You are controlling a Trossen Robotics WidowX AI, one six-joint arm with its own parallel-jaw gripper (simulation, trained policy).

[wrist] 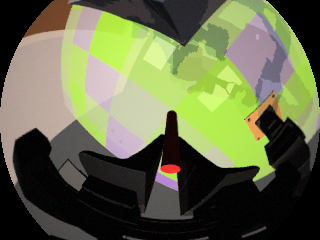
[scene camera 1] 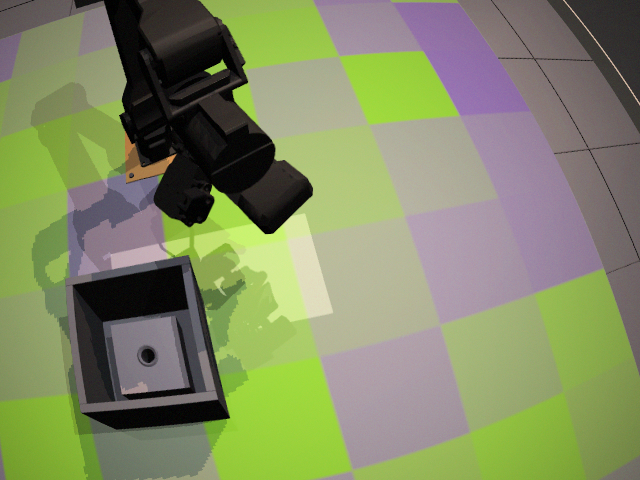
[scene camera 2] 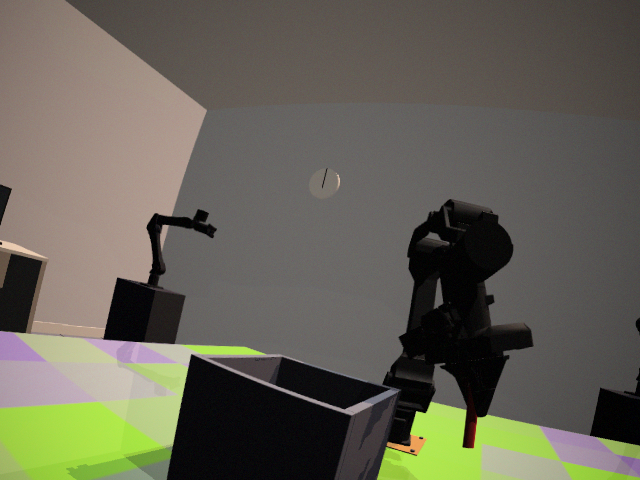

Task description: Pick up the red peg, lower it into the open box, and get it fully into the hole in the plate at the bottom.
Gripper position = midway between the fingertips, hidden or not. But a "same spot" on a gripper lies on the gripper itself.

Labels:
my gripper: wrist; scene camera 1 260,197; scene camera 2
plate: scene camera 1 136,345; not seen in the wrist view (out of frame)
same spot on my gripper: [wrist: 228,195] = [scene camera 2: 451,360]

